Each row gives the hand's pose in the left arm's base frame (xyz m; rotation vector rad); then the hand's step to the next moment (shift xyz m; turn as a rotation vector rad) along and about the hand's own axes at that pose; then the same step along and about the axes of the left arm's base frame.
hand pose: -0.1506 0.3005 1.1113 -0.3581 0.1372 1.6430
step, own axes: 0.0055 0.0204 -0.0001 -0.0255 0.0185 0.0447
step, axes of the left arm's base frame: -0.0205 0.0030 -0.0043 -0.0233 -0.0128 0.0478
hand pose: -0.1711 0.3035 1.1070 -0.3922 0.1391 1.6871
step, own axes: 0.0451 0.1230 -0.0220 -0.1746 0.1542 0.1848
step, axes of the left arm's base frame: -0.1213 0.0158 -0.0518 -0.1649 -0.1301 0.2105
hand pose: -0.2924 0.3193 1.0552 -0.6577 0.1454 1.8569
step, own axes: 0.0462 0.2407 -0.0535 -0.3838 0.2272 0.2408
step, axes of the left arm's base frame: -0.2076 -0.0761 -0.1186 -0.2011 -0.3093 0.3475
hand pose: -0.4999 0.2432 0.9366 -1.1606 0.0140 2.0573
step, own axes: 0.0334 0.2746 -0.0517 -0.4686 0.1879 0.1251
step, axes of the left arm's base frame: -0.1418 -0.1933 -0.1473 -0.0673 -0.3739 0.3553
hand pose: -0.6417 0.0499 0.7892 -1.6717 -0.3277 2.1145
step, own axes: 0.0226 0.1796 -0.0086 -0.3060 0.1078 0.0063
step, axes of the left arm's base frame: -0.0282 -0.1487 -0.0997 0.0315 -0.2366 0.2198
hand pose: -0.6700 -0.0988 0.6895 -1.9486 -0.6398 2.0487
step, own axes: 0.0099 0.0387 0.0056 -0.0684 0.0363 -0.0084
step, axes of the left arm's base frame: -0.0016 -0.0301 -0.0268 0.0182 -0.0621 0.0433
